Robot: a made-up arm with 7 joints. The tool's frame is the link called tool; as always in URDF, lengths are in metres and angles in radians. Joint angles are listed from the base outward.
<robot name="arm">
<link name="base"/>
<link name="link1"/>
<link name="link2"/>
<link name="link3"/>
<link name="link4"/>
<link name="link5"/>
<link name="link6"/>
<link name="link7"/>
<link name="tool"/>
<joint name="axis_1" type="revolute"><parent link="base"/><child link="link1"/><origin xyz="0 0 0.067" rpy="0 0 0"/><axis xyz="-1 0 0"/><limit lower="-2.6" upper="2.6"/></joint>
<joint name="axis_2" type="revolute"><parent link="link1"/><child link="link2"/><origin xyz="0.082 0.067 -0.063" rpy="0 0 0"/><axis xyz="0 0 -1"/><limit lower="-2.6" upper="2.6"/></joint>
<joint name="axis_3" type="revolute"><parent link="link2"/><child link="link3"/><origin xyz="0.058 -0.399 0.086" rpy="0 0 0"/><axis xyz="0 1 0"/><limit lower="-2.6" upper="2.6"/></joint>
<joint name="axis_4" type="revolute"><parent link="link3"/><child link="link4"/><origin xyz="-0.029 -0.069 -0.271" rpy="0 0 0"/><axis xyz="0 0 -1"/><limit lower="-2.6" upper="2.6"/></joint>
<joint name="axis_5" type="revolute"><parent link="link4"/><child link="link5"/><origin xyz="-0.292 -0.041 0.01" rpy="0 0 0"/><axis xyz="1 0 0"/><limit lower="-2.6" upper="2.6"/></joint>
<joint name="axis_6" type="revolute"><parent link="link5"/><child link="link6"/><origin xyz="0.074 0.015 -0.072" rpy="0 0 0"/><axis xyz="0 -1 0"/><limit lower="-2.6" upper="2.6"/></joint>
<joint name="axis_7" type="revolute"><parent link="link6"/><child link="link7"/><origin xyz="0.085 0.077 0.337" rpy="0 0 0"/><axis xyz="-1 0 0"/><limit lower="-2.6" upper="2.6"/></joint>
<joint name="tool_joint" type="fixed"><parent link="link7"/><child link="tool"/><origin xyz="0.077 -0.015 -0.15" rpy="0 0 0"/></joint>
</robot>
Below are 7 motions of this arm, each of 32 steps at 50 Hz.
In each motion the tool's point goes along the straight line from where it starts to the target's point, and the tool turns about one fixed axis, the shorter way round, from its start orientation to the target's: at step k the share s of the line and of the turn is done. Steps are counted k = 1, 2, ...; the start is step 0. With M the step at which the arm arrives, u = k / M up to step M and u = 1 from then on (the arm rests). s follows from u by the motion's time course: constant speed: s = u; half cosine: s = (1 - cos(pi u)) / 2; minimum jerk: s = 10 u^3 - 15 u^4 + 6 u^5.
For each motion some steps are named. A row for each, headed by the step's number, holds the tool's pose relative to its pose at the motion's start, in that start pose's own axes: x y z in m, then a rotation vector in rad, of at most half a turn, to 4 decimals.
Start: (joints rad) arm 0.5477 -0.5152 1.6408 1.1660 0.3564 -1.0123 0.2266
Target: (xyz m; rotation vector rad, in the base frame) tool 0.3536 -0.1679 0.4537 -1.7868 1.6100 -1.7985
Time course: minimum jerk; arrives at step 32
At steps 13, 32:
13: -0.1158 -0.0407 0.0313 -0.0516 -0.0027 -0.2273
32: -0.3529 -0.1239 0.0953 -0.1572 -0.0082 -0.6924

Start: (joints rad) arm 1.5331 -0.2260 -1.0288 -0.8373 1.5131 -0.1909 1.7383
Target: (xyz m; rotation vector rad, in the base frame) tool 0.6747 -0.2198 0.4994 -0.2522 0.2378 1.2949
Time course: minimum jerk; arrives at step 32
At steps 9, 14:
9: -0.0090 0.0305 -0.0168 0.1822 -0.0779 -0.0835
14: -0.0250 0.0843 -0.0463 0.5027 -0.2150 -0.2305

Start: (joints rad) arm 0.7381 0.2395 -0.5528 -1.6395 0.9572 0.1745 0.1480
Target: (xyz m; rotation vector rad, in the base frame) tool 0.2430 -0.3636 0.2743 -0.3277 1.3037 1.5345
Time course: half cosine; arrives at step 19
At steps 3, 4, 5, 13, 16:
3: 0.0072 -0.0041 -0.0033 0.0145 0.0337 0.0310
4: 0.0126 -0.0072 -0.0058 0.0254 0.0589 0.0542
5: 0.0193 -0.0110 -0.0090 0.0389 0.0902 0.0829
13: 0.0925 -0.0526 -0.0429 0.1864 0.4322 0.3975
16: 0.1124 -0.0639 -0.0521 0.2264 0.5251 0.4830

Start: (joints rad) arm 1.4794 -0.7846 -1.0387 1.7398 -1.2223 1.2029 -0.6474
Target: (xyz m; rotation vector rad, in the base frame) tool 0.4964 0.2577 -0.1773 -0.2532 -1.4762 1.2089
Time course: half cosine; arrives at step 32
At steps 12, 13, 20, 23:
12: 0.0611 -0.0005 0.0405 0.2432 -0.2584 -0.0777
13: 0.0702 -0.0006 0.0466 0.2796 -0.2971 -0.0893
20: 0.1368 -0.0012 0.0908 0.5448 -0.5788 -0.1740
23: 0.1617 -0.0014 0.1073 0.6440 -0.6841 -0.2057

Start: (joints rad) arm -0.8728 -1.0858 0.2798 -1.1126 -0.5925 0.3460 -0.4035
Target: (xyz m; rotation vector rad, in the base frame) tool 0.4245 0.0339 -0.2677 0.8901 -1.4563 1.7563
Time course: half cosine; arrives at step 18
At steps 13, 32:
13: 0.0600 -0.0792 -0.1218 -0.2886 -0.2382 -0.1028
32: 0.0731 -0.0964 -0.1483 -0.3513 -0.2900 -0.1251

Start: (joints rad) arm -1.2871 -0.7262 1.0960 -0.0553 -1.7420 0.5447 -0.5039
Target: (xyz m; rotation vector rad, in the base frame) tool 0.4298 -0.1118 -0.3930 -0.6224 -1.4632 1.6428
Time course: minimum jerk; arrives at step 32
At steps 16, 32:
16: -0.0108 -0.1885 -0.1038 -0.3463 -0.1017 0.2084
32: -0.0216 -0.3771 -0.2075 -0.6926 -0.2034 0.4168

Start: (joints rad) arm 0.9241 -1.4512 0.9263 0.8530 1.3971 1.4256 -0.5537
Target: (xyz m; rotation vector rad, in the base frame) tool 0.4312 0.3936 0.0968 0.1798 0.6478 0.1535
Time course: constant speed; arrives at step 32
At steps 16, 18, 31, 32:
16: -0.0097 0.1119 -0.1879 0.1092 0.6419 -0.1616
18: -0.0109 0.1259 -0.2114 0.1228 0.7222 -0.1818
31: -0.0188 0.2168 -0.3640 0.2115 1.2437 -0.3131
32: -0.0194 0.2238 -0.3758 0.2183 1.2838 -0.3232

